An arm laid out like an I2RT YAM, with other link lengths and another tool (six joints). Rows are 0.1 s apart.
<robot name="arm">
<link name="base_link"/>
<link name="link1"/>
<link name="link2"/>
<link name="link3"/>
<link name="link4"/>
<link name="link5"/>
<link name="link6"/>
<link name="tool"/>
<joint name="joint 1" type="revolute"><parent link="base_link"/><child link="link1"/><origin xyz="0.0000 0.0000 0.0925" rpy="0.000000 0.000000 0.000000"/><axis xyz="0 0 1"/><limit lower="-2.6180" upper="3.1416"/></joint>
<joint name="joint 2" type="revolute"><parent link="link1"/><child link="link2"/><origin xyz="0.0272 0.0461 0.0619" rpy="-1.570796 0.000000 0.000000"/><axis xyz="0 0 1"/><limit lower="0.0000" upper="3.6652"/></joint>
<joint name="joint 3" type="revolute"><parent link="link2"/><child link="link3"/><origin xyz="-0.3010 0.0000 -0.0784" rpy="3.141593 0.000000 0.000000"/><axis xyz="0 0 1"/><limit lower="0.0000" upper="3.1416"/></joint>
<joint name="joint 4" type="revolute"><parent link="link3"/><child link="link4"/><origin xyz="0.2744 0.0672 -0.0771" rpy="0.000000 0.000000 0.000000"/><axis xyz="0 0 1"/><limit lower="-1.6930" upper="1.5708"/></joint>
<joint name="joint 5" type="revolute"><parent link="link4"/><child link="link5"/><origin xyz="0.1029 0.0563 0.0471" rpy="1.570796 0.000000 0.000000"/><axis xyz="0 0 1"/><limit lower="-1.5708" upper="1.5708"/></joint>
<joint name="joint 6" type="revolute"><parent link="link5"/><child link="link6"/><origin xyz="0.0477 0.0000 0.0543" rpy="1.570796 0.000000 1.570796"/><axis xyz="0 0 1"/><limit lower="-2.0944" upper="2.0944"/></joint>
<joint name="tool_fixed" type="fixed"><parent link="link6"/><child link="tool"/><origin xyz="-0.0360 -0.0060 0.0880" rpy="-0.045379 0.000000 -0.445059"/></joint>
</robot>
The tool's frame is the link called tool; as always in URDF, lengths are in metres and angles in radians.
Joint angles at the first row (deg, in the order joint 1, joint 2, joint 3, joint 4, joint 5, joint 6):
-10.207, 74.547, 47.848, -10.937, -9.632, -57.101
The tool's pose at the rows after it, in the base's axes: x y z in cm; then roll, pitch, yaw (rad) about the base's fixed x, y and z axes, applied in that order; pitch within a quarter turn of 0, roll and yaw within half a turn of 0:
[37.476 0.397 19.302 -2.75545 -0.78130 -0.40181]
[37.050 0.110 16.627 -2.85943 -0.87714 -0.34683]
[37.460 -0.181 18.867 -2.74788 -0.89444 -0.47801]
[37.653 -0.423 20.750 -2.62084 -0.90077 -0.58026]
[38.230 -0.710 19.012 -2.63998 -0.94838 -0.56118]
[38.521 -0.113 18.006 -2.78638 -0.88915 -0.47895]
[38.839 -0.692 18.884 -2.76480 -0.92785 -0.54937]
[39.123 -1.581 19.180 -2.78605 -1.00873 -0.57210]
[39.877 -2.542 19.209 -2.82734 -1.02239 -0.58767]
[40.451 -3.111 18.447 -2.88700 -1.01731 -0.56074]
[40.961 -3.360 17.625 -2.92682 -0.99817 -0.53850]
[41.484 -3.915 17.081 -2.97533 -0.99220 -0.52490]
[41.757 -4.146 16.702 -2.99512 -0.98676 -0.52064]
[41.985 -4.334 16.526 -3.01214 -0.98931 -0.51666]
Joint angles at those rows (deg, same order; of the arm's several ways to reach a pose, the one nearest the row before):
-7.879, 74.117, 43.543, -11.014, -13.688, -53.495
-6.332, 73.097, 35.552, -0.160, -8.182, -55.802
-7.252, 71.027, 36.894, -0.870, -8.983, -51.899
-8.961, 69.567, 37.699, -0.605, -12.523, -49.333
-8.905, 71.859, 34.261, 7.025, -11.770, -50.905
-5.896, 74.023, 37.674, 0.679, -5.745, -51.052
-5.891, 72.871, 37.181, 2.479, -3.111, -49.471
-5.932, 72.065, 34.797, 7.883, 0.208, -50.573
-6.148, 73.640, 35.932, 8.448, 3.269, -50.537
-6.185, 75.914, 36.708, 8.927, 5.153, -51.150
-6.131, 78.200, 37.719, 8.707, 6.087, -51.326
-6.151, 80.133, 38.730, 8.722, 8.043, -51.559
-6.152, 81.257, 39.186, 8.852, 8.874, -51.548
-6.090, 81.972, 39.434, 9.255, 9.718, -51.655

